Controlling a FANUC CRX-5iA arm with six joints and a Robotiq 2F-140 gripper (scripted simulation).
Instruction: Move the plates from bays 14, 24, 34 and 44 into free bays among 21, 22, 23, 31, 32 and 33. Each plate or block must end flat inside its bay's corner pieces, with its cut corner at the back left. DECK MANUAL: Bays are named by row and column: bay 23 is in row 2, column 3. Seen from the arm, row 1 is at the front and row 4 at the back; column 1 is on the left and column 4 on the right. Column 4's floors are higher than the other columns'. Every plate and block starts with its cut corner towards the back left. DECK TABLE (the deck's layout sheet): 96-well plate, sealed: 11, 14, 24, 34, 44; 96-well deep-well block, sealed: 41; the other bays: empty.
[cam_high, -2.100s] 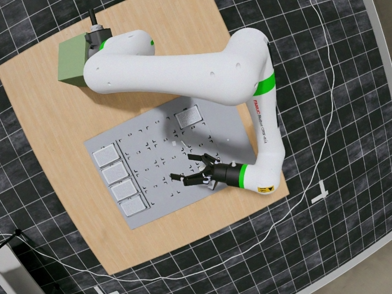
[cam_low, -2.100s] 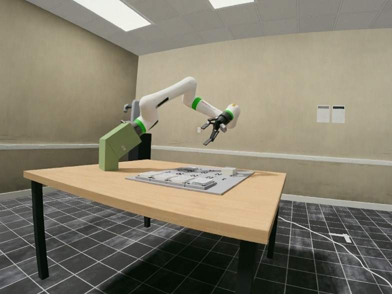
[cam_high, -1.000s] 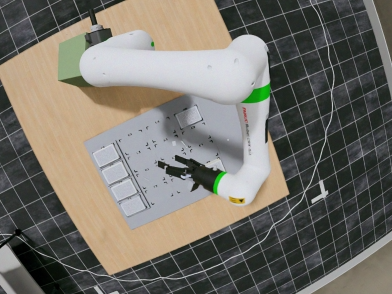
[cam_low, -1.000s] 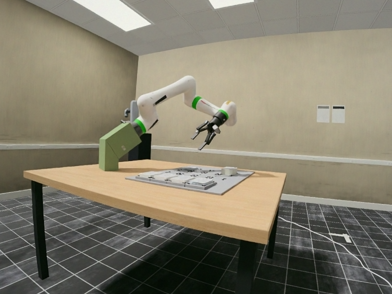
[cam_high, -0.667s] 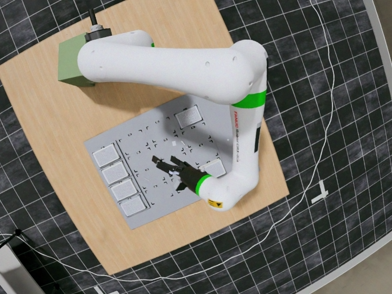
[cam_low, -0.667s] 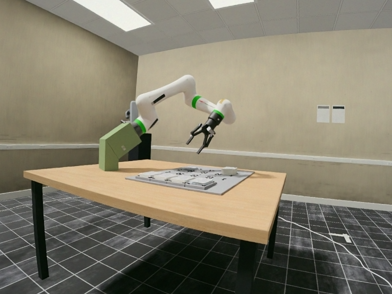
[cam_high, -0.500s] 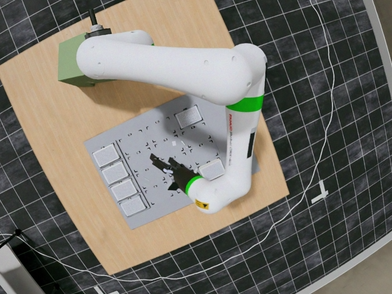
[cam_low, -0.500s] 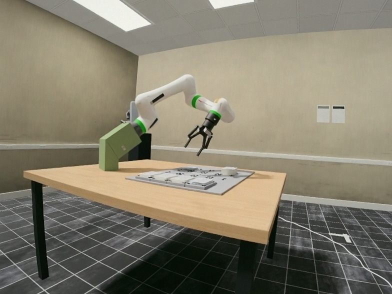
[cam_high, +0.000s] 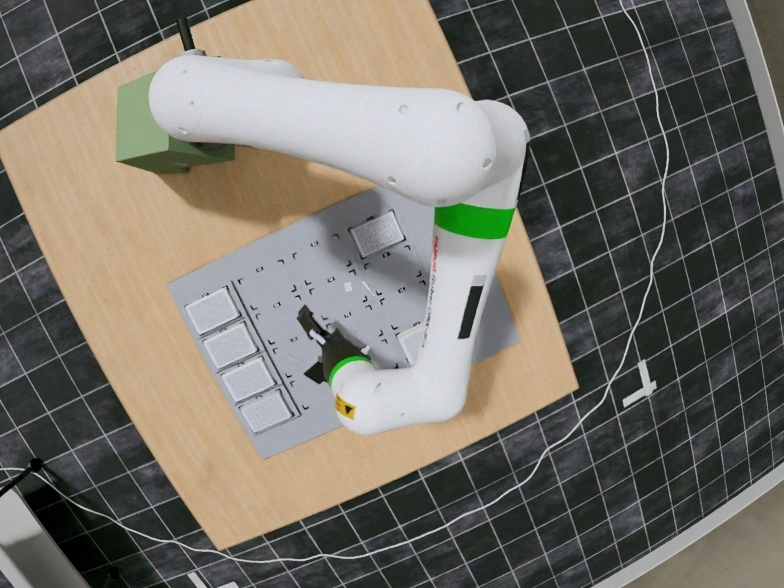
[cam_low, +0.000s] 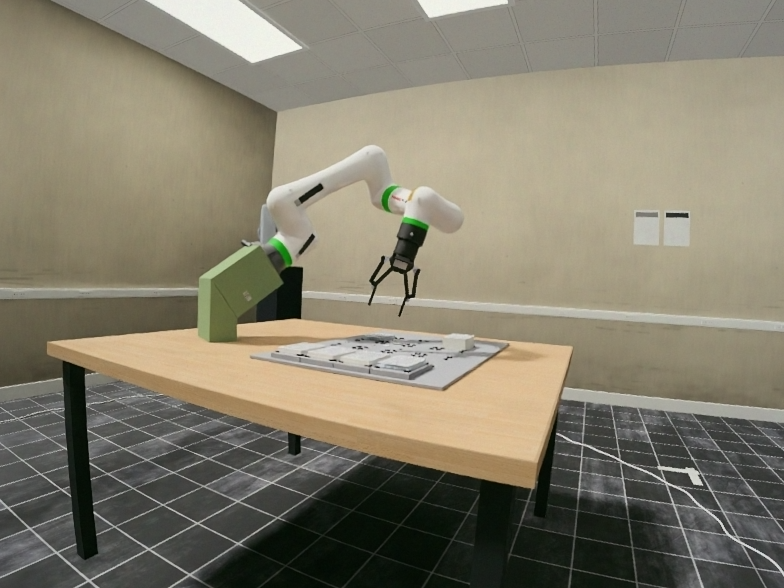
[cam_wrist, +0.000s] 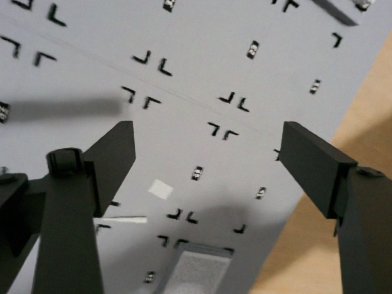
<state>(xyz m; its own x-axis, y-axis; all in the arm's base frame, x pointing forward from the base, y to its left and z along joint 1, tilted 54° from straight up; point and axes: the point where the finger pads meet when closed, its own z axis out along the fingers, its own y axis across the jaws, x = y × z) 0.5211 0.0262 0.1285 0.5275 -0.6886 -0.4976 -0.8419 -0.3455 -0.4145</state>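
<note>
Right now my hand is 20 cm to the right of the sealed plate, 17 cm past it and 14 cm above it. The rest, counted from my hand: white block 25 cm to the left, 14 cm ahead, 13 cm below.
</note>
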